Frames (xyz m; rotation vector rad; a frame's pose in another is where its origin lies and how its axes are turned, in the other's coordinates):
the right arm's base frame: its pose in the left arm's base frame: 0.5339 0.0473 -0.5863 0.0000 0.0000 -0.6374
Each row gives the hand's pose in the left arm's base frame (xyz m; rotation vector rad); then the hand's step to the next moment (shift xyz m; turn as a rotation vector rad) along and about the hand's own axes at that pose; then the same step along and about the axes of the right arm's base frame.
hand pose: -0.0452 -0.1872 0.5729 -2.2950 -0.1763 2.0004
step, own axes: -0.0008 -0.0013 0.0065 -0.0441 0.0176 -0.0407
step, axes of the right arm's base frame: -0.0060 -0.0030 0.0001 0.0421 0.0017 0.0462
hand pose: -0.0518 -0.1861 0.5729 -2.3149 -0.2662 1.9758
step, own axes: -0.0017 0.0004 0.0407 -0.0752 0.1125 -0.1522
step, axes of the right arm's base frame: -0.0309 -0.0261 -0.0050 0.1882 -0.0066 0.0775
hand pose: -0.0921 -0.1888 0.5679 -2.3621 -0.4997 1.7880
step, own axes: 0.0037 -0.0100 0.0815 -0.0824 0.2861 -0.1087
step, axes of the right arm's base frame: -0.0652 -0.0441 -0.0236 0.2789 -0.1495 0.0188
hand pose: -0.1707 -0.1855 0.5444 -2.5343 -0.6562 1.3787
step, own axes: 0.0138 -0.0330 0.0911 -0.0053 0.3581 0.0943
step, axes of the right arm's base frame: -0.0819 -0.0220 -0.0488 0.2120 -0.2465 -0.1773
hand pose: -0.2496 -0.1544 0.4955 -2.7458 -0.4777 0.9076
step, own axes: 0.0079 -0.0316 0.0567 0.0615 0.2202 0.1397
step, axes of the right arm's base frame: -0.0513 0.0088 -0.0396 0.1111 -0.1266 -0.2084
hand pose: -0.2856 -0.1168 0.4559 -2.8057 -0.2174 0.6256
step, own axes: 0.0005 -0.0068 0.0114 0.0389 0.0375 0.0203
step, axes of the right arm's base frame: -0.0095 0.0042 -0.0083 0.0377 -0.0015 -0.0437
